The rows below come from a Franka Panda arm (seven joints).
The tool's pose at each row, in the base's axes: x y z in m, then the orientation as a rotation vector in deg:
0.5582, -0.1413, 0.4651, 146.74, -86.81, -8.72
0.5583, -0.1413, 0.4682, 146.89, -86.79, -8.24
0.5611, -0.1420, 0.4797, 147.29, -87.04, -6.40
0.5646, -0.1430, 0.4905, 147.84, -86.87, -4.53
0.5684, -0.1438, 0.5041, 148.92, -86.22, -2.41
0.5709, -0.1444, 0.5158, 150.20, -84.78, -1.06
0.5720, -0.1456, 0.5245, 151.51, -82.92, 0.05
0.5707, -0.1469, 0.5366, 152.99, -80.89, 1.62
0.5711, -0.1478, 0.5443, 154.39, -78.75, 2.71
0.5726, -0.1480, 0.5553, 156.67, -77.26, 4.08
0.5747, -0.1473, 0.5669, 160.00, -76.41, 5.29
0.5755, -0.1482, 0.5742, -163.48, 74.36, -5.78
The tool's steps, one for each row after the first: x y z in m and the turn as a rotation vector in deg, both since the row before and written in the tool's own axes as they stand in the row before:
0.0000, 0.0005, -0.0031, 0.25, 0.24, -0.04
0.0019, 0.0001, -0.0117, 0.97, 0.86, 0.09
0.0027, -0.0007, -0.0110, 0.92, 0.93, -0.20
0.0030, -0.0008, -0.0138, 1.21, 0.99, -0.64
0.0023, -0.0003, -0.0118, 0.81, 0.67, -1.19
0.0021, 0.0007, -0.0086, 0.61, 0.61, -1.45
0.0011, 0.0031, -0.0118, 0.85, 0.83, -1.58
0.0015, 0.0009, -0.0076, 0.63, 0.59, -1.63
0.0019, -0.0001, -0.0109, 1.71, 0.22, -1.47
0.0017, -0.0014, -0.0116, 2.77, -0.46, -1.35
0.0017, 0.0001, -0.0072, 2.83, -1.00, -2.04

